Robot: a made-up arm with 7 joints.
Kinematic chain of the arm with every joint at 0, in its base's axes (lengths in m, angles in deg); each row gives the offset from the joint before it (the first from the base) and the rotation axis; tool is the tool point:
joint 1: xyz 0 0 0.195 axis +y
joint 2: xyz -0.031 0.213 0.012 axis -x
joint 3: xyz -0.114 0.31 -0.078 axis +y
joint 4: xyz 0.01 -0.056 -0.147 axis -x
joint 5: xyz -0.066 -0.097 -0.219 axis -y
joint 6: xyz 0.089 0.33 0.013 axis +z
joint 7: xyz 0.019 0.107 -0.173 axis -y
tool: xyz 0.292 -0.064 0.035
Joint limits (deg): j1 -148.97..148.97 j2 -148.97..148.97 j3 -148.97..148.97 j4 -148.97..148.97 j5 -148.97..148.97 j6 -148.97..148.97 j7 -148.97..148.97
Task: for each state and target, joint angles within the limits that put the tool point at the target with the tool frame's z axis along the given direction. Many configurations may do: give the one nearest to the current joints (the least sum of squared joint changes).
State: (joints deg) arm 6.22 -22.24 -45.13 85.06 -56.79 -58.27 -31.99
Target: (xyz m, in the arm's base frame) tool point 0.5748 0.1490 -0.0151 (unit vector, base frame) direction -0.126 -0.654 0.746
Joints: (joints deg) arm -17.42 -38.45 -78.21 65.63 -43.16 -8.79 -47.17
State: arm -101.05 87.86 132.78 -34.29 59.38 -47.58 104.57
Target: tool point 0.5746 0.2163 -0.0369 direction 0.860 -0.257 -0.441
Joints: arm -74.23 93.92 134.93 -40.59 79.67 -52.19 112.22
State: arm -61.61 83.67 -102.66 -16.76 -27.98 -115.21 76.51
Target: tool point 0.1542 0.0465 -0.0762 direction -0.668 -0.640 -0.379
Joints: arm -26.98 126.20 -122.37 -28.68 12.15 -98.57 53.50
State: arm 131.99 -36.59 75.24 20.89 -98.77 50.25 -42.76
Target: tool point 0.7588 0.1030 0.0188 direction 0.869 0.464 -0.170
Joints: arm 122.53 -65.61 100.30 4.48 -124.49 83.45 -75.85
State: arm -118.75 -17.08 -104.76 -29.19 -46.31 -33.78 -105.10
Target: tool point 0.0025 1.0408 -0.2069 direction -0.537 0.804 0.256
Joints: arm -129.85 -49.30 -77.86 -73.19 -62.50 -32.39 -133.27
